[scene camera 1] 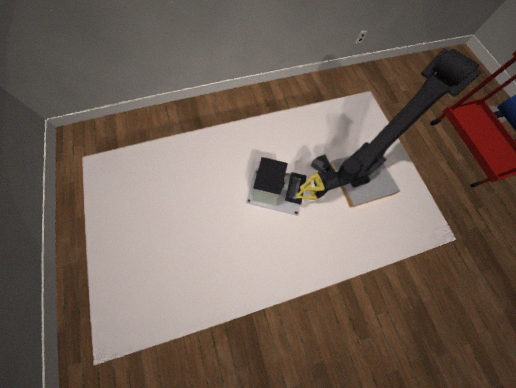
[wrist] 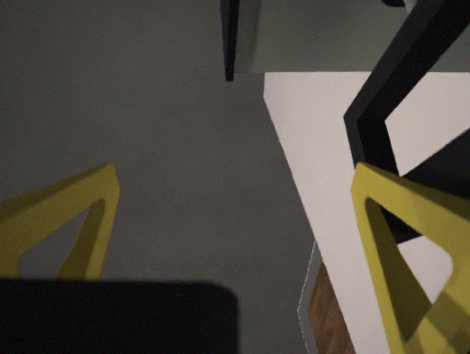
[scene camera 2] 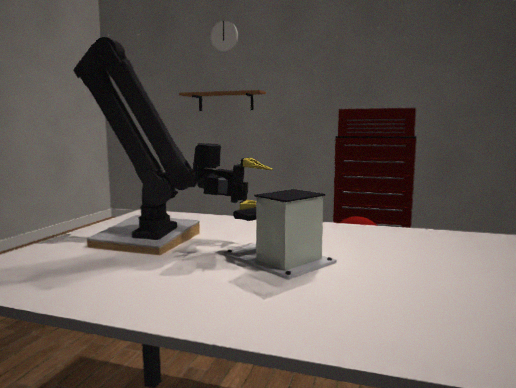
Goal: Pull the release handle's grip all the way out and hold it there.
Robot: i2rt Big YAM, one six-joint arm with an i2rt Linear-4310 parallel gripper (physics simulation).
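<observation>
The release handle's grip point(scene camera 1: 298, 176) point(scene camera 2: 245, 214) point(wrist: 405, 65) is a black frame on the robot-facing side of a pale green box point(scene camera 1: 266, 195) point(scene camera 2: 303, 232) point(wrist: 310, 35) with a black top. My gripper point(scene camera 1: 301, 194) point(scene camera 2: 270, 186) point(wrist: 234, 176) is wide open and empty, one yellow finger above the other. The upper finger is well above the grip; the lower one is close to it, and in the wrist view it overlaps the grip's bar at the right. In scene camera 2 the box hides the lower fingertip, so contact cannot be told.
The box stands on a grey base plate point(scene camera 1: 285, 209) point(scene camera 2: 305, 269) with dark bolts, on a white table point(scene camera 1: 200, 260) point(scene camera 2: 150, 295). The arm's base board point(scene camera 1: 377, 190) point(scene camera 2: 180, 239) is beside it. A red cart point(scene camera 1: 482, 135) and a red tool cabinet point(scene camera 2: 375, 170) stand beyond the table.
</observation>
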